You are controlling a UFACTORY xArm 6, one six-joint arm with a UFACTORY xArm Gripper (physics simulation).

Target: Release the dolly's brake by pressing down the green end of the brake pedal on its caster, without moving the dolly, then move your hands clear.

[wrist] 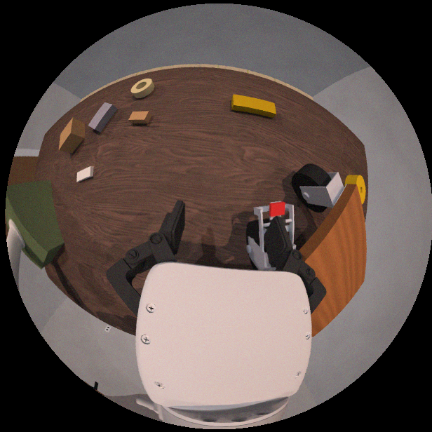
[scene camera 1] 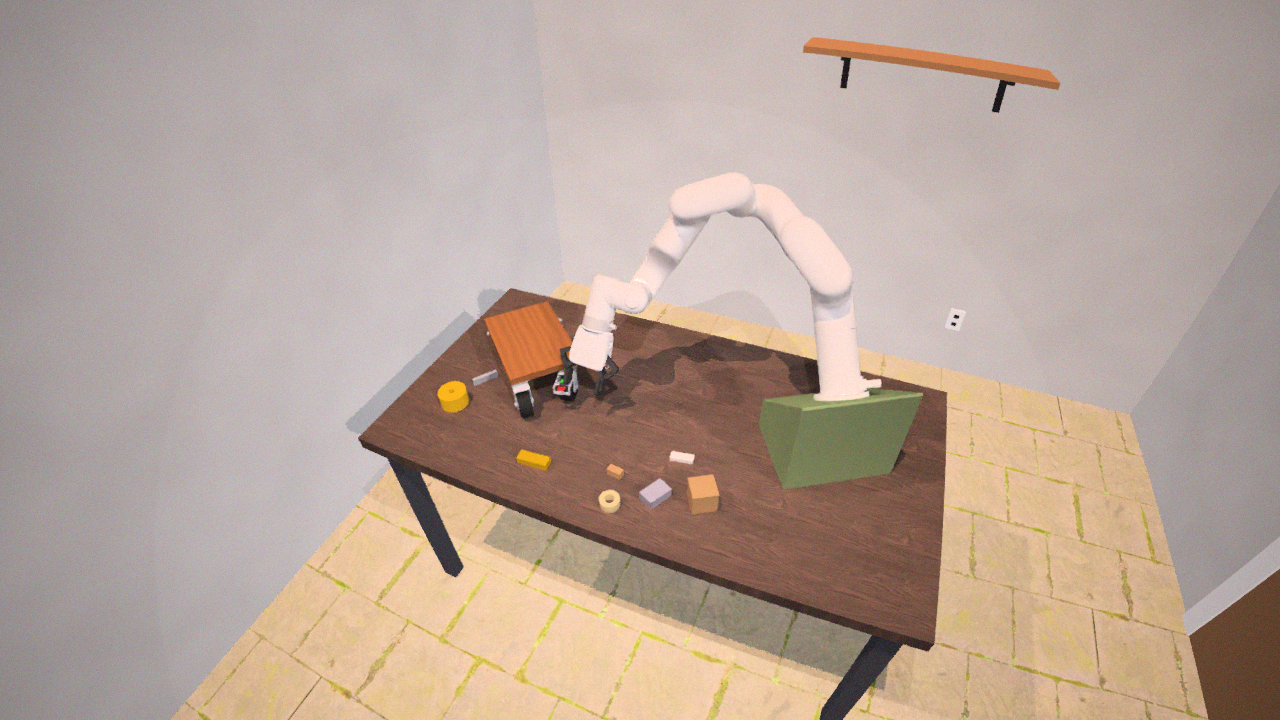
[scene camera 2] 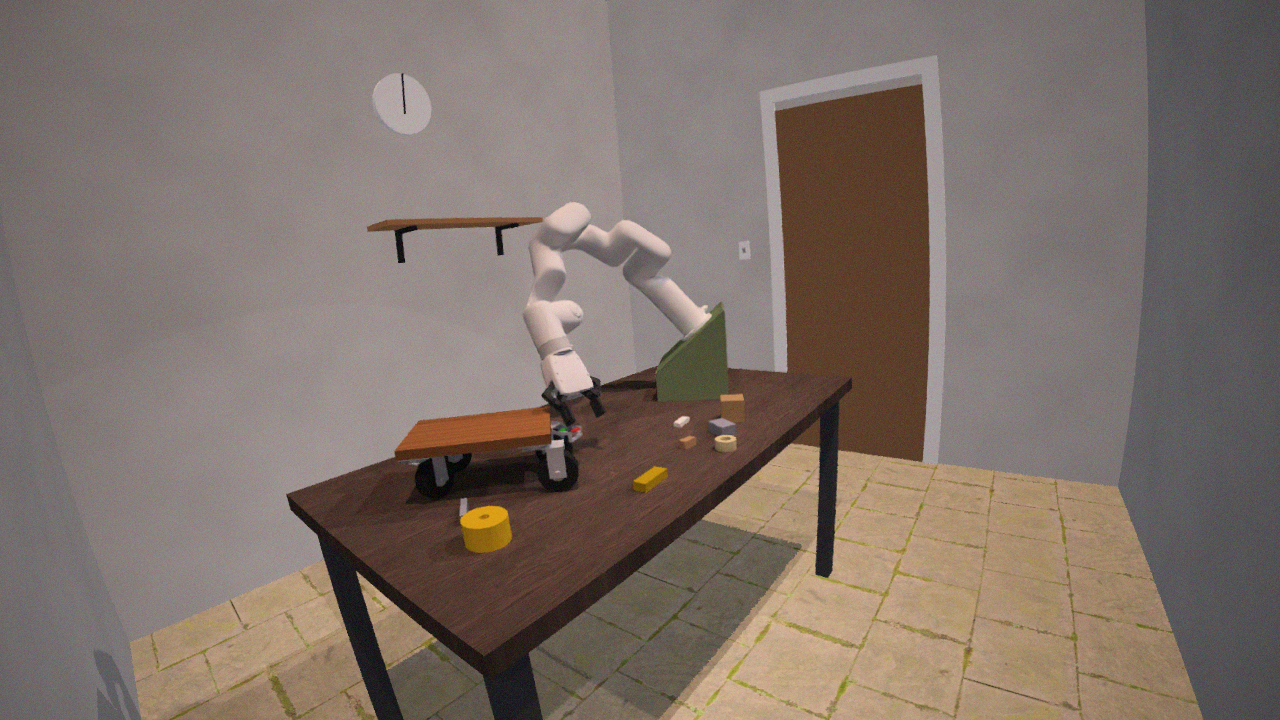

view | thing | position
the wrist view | my gripper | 228,219
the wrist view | dolly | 336,251
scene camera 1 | my gripper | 581,388
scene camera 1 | dolly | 527,340
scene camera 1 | orange block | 702,492
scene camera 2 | my gripper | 586,419
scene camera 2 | dolly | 441,447
